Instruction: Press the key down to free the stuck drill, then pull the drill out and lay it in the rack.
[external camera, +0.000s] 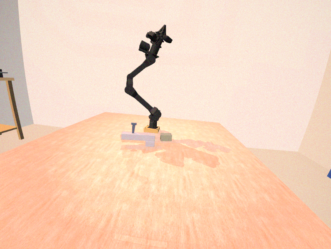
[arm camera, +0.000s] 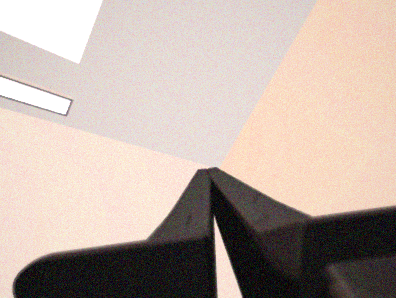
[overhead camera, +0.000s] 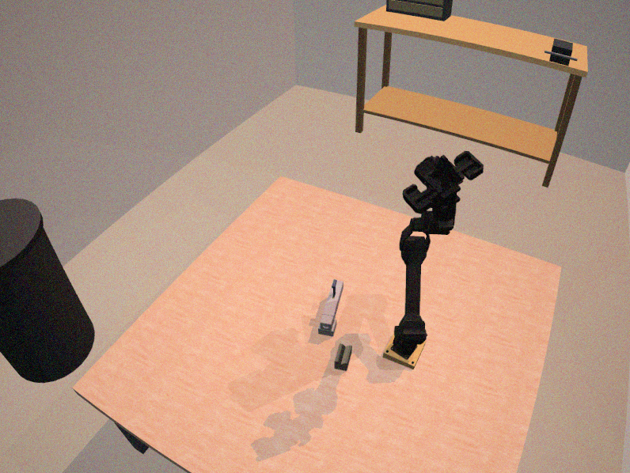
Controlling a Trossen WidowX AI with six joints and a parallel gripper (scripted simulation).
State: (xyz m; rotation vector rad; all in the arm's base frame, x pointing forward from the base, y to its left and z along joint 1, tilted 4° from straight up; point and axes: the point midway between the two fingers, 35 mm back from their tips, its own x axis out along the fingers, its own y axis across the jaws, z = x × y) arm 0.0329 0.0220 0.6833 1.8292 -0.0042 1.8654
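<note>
The blue key lies 300 mm ahead of my gripper tip, 40 mm to the right of it and 640 mm below it. The rest, counted from my gripper tip: olive rack: 150 mm ahead, 110 mm to the left, 720 mm below; drill: 280 mm ahead, 690 mm below.
</note>
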